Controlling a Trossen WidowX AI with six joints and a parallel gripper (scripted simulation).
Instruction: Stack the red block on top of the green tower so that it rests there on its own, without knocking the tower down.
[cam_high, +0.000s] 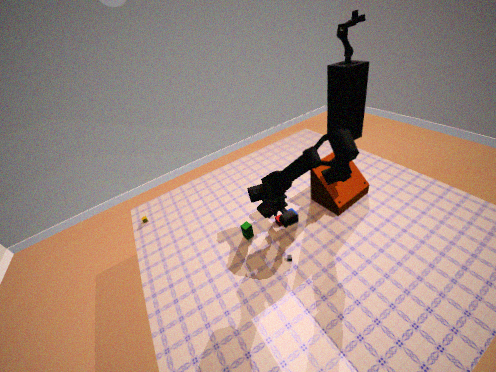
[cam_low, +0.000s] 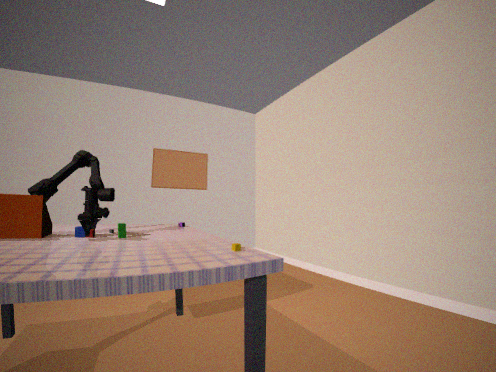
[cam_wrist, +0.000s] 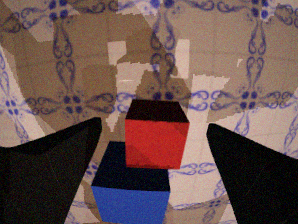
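Right now the blue block is 4 cm behind my gripper tip, 1 cm to the left of it and 1 cm above it. Also, from my gripper tip: dark cube: 17 cm to the left, 7 cm ahead; then green block: 14 cm ahead, 4 cm above, 2 cm to the right; then red block: 1 cm above.
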